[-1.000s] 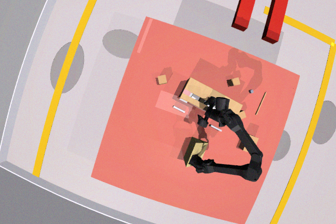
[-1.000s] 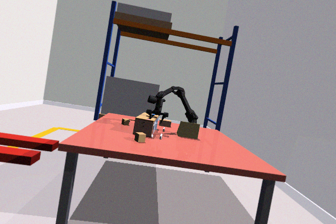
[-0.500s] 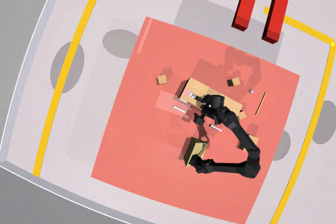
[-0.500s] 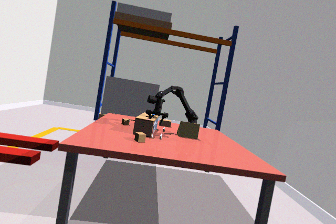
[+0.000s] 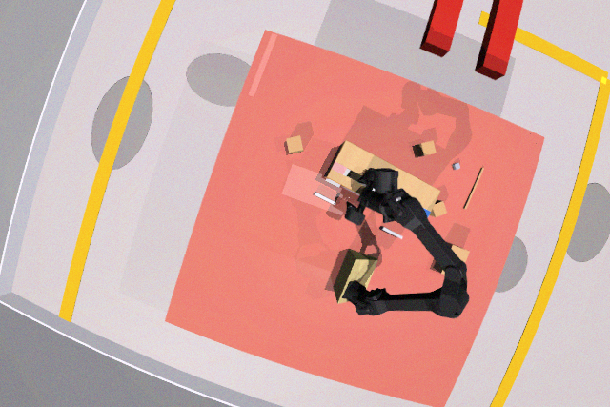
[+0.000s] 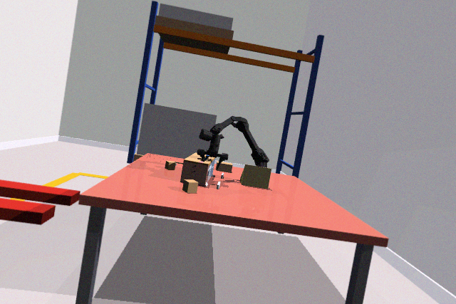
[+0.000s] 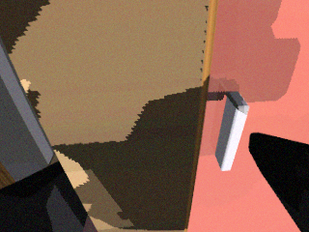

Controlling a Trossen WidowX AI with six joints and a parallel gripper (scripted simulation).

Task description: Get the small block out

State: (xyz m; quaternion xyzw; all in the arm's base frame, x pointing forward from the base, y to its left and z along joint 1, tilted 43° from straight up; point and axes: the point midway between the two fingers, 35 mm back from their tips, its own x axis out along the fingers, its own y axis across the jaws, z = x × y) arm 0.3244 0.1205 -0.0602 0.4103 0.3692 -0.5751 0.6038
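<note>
My gripper tip is now 60 mm short of the tan block and 20 mm to the right of it. From my gripper tip the other things lie so: carton: 80 mm behind, 500 mm to the right, 60 mm below; grey cube: 280 mm ahead, 370 mm to the right, 80 mm below; clear-fronted box: 30 mm ahead, 80 mm to the right, 20 mm below.
</note>
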